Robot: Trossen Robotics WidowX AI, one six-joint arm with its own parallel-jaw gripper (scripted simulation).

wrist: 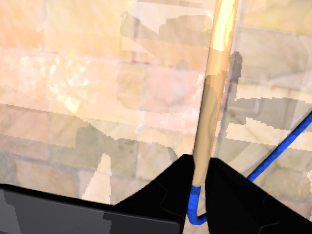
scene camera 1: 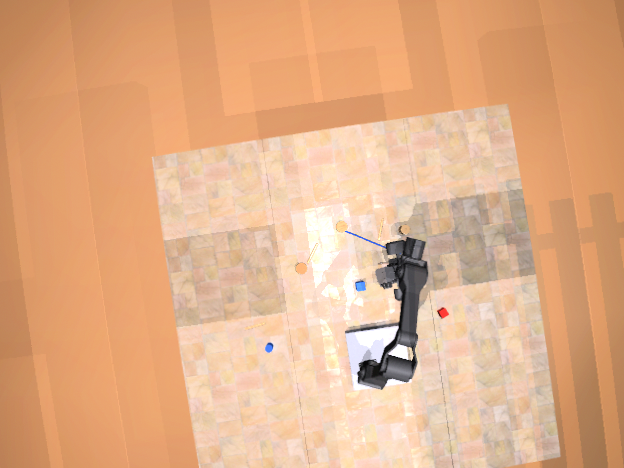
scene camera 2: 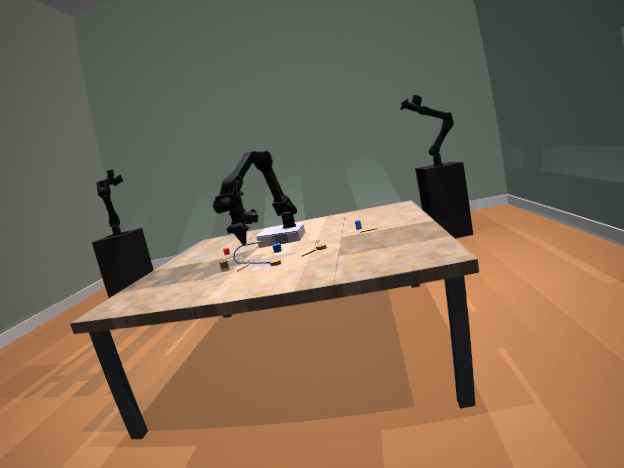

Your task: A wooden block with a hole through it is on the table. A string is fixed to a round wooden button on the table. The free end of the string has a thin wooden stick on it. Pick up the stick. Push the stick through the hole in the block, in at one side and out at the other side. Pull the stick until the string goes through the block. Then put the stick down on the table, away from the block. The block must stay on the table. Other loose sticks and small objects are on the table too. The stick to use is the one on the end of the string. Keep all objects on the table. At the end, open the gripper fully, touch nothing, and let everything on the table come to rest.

Note:
In view: the gripper (scene camera 1: 395,268).
The gripper also shows in the wrist view (wrist: 198,165).

